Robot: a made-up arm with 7 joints.
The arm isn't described. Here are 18 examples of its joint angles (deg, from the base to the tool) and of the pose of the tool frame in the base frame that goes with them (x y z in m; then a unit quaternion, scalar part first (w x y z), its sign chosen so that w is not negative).
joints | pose
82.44 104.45 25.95 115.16 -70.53 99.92 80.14 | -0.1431 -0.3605 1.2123 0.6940 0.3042 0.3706 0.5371
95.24 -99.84 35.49 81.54 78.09 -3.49 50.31 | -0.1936 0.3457 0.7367 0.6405 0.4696 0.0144 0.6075
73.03 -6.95 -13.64 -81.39 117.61 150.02 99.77 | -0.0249 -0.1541 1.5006 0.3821 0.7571 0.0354 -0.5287
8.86 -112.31 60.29 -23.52 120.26 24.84 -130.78 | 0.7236 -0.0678 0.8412 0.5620 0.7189 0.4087 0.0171
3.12 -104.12 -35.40 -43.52 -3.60 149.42 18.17 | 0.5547 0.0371 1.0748 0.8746 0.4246 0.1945 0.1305
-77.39 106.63 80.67 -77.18 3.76 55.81 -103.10 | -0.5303 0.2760 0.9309 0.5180 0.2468 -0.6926 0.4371
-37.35 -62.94 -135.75 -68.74 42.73 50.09 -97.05 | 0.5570 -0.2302 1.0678 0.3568 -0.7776 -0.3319 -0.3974
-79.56 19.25 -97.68 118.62 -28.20 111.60 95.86 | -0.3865 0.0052 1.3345 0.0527 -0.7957 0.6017 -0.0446
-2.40 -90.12 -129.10 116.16 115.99 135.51 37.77 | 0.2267 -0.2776 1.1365 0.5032 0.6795 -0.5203 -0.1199
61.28 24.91 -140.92 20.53 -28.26 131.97 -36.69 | -0.0839 -0.2586 1.6449 0.2564 0.2242 -0.6494 -0.6799
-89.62 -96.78 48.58 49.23 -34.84 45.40 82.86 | 0.0603 -0.6276 0.7764 0.6516 -0.6770 -0.3409 0.0314
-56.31 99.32 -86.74 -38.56 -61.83 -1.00 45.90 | -0.2224 0.5409 0.8962 0.0537 -0.3812 0.6598 -0.6453
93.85 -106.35 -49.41 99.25 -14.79 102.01 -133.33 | 0.2729 0.3982 0.7089 0.3351 -0.7257 -0.5788 0.1615
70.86 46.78 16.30 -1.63 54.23 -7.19 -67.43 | -0.1273 -0.4558 1.5792 0.8827 0.1622 -0.1404 0.4181
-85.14 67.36 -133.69 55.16 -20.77 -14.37 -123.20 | -0.3103 0.5486 1.0463 0.3216 -0.7277 -0.2814 0.5365
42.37 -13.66 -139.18 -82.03 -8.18 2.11 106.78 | 0.1686 0.3457 1.4184 0.7305 0.6777 0.0688 0.0486
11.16 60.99 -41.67 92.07 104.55 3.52 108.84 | -0.1379 -0.2796 1.4949 0.3852 0.1729 -0.8332 -0.3570
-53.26 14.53 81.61 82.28 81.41 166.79 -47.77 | 0.0877 0.0590 1.4139 0.3106 0.8789 0.2433 -0.2678
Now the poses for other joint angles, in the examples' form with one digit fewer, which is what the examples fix.
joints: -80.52 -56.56 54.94 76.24 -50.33 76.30 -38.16
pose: 0.217 -0.569 1.177 0.381 0.181 0.429 -0.799
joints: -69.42 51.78 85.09 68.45 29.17 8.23 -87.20
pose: 0.108 0.357 1.382 0.649 -0.518 0.129 -0.542
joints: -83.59 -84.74 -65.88 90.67 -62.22 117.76 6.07
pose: -0.284 -0.553 0.917 0.329 0.074 -0.469 0.816
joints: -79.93 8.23 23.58 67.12 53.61 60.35 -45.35
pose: 0.036 -0.273 1.562 0.400 0.627 0.278 -0.608
